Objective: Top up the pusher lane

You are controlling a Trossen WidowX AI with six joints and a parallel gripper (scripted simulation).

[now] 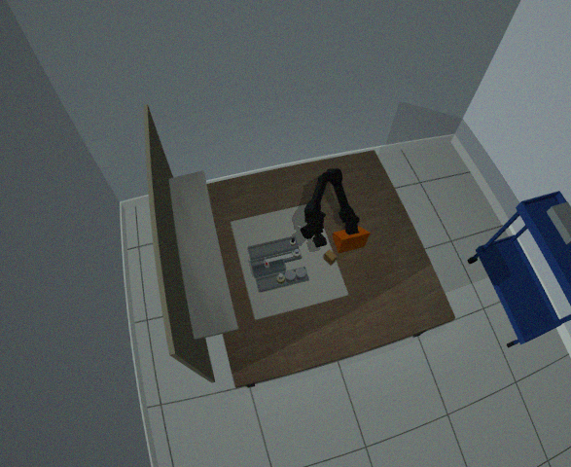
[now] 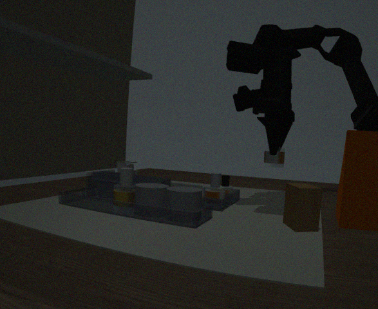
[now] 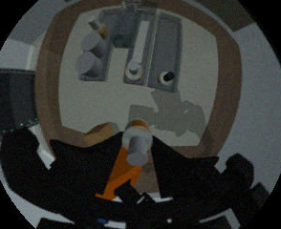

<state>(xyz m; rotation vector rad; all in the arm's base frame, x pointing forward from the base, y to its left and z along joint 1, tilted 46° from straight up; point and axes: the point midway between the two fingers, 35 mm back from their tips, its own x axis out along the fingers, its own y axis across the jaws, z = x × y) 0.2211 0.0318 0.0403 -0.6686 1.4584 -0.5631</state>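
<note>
Now: the tan box 7 cm behind my gripper tip, 10 cm to the left of it and 8 cm below it. From my gripper tip the other things lie so: grey lane rack (26 cm ahead, 6 cm to the left, 10 cm below); then pusher plate (22 cm ahead, 7 cm to the left, 7 cm below); then shelf (62 cm ahead, 5 cm to the left, 25 cm above).
</note>
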